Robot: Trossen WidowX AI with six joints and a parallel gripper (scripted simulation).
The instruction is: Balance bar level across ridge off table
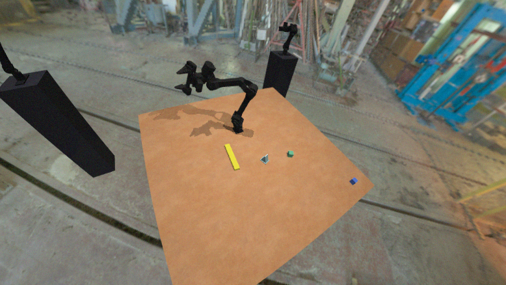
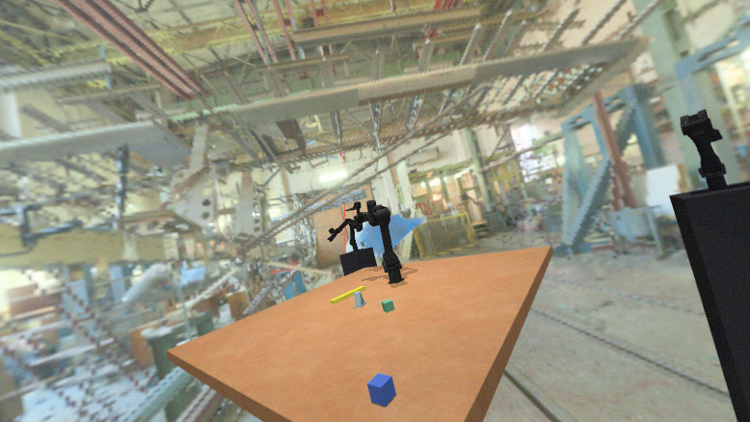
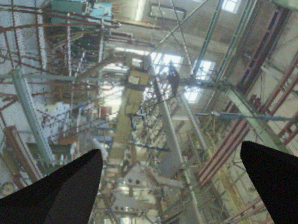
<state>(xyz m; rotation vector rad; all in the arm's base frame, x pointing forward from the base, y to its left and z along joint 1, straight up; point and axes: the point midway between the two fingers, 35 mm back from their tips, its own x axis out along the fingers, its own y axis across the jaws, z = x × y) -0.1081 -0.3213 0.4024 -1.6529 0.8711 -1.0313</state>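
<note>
Now: the yellow bar 30 cm ahead of my gripper tip, 20 cm to the left of it and 40 cm below it. From my gripper tip the other things lie so: blue cube: 83 cm ahead, 85 cm to the left, 39 cm below; then green cube: 46 cm ahead, 58 cm to the left, 39 cm below.
</note>
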